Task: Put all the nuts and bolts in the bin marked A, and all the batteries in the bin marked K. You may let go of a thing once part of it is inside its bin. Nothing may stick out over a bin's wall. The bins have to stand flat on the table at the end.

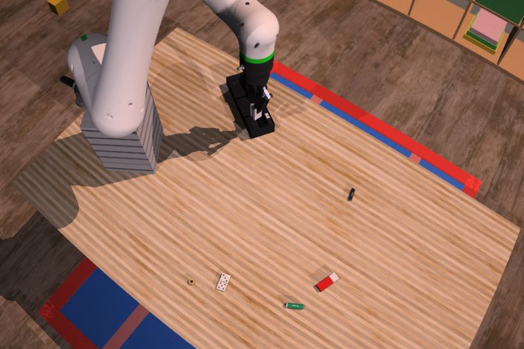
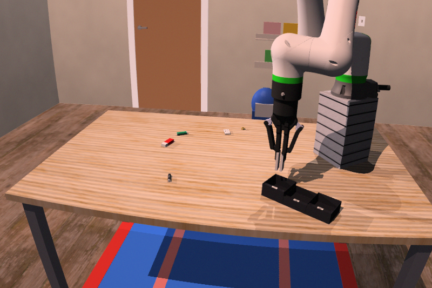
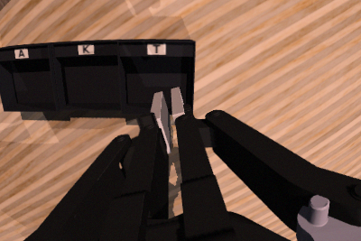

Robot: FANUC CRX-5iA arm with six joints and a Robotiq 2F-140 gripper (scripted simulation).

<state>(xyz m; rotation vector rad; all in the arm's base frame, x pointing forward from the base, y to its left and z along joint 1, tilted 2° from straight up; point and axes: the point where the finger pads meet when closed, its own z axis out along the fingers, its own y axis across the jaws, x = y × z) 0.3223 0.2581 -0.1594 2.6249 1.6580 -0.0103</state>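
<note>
The three joined black bins lies 7 cm behind my hand, 8 cm to the left of it and 10 cm below it. Also, from my hand: dark battery (38 cm ahead, 7 cm to the right, 11 cm below); then white domino (16 cm ahead, 50 cm to the right, 11 cm below); then brass nut (8 cm ahead, 54 cm to the right, 11 cm below).
</note>
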